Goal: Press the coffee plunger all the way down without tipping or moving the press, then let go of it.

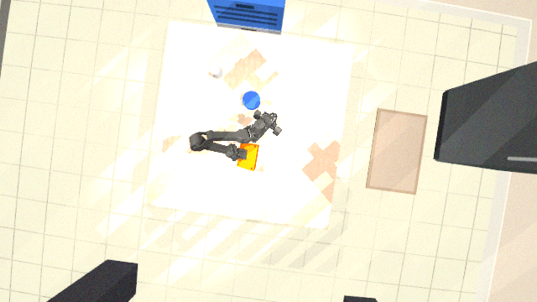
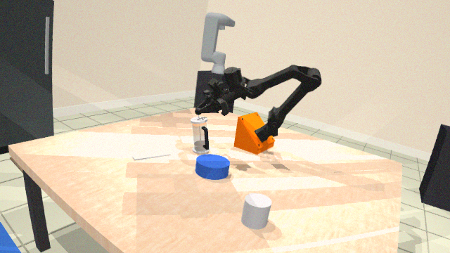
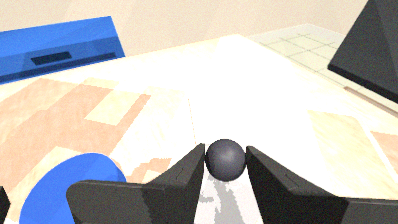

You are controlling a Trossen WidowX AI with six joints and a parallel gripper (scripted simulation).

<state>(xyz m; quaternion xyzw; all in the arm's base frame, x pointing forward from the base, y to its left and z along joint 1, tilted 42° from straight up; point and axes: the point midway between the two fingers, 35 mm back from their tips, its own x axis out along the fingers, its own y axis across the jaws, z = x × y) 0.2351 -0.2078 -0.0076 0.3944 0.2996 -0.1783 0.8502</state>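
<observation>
Right now the coffee press is 80 mm below my gripper tip, 30 mm to the left of it and 10 mm behind it. From my gripper tip the other things lie so: blue disc 170 mm to the left, 150 mm below, 100 mm ahead.
</observation>
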